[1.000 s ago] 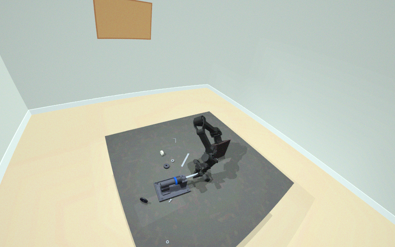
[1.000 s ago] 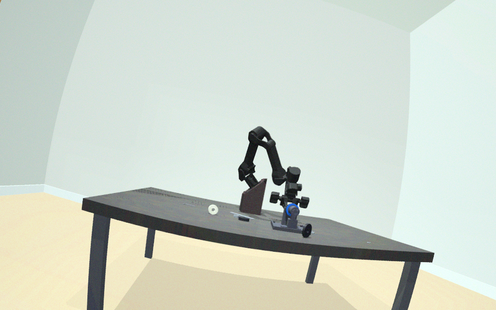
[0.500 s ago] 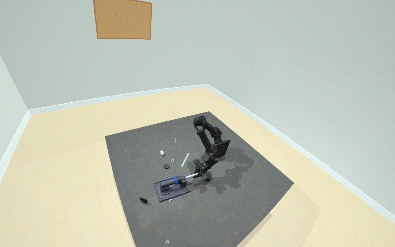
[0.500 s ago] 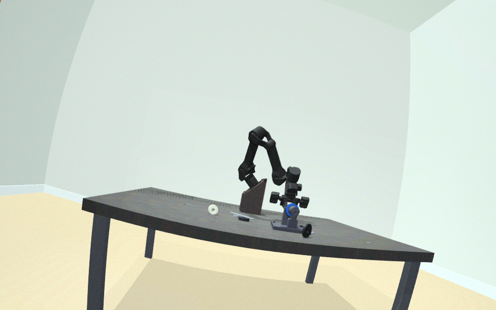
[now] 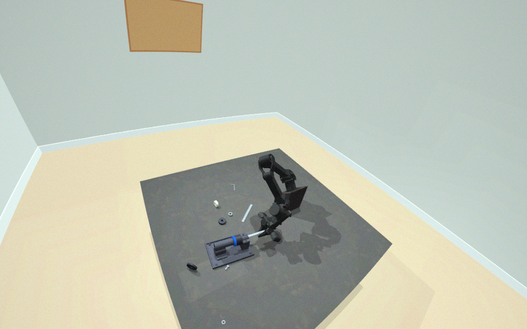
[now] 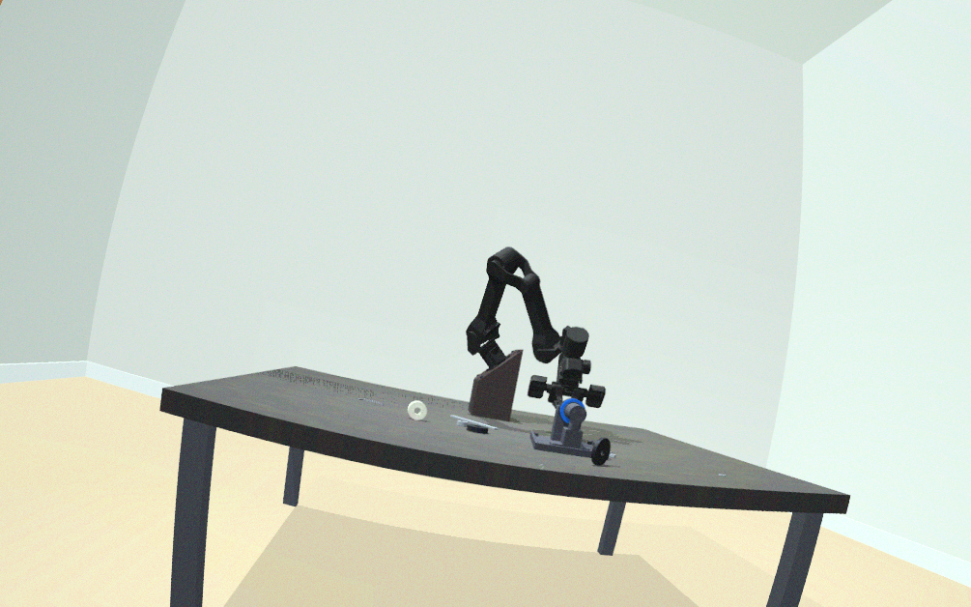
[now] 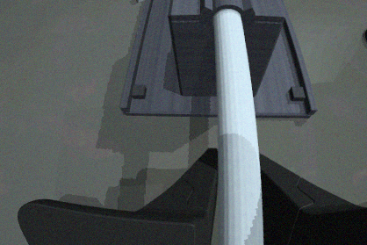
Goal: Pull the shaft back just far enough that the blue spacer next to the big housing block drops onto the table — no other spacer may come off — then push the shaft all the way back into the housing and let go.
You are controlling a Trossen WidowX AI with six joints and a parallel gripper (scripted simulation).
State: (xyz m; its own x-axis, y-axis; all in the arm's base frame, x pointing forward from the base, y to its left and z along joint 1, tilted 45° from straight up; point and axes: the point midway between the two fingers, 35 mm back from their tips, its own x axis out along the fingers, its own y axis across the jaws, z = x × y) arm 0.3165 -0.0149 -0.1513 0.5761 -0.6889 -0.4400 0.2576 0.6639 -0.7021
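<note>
Now: the shaft 5 cm ahead of my gripper tip, 1 cm to the right of it and 2 cm above it. From my gripper tip the other things lie so: blue spacer: 13 cm ahead, 4 cm to the right, 2 cm above; white ring: 5 cm ahead, 35 cm to the right, 3 cm below; bolt: 22 cm ahead, 3 cm to the left, 5 cm below.
</note>
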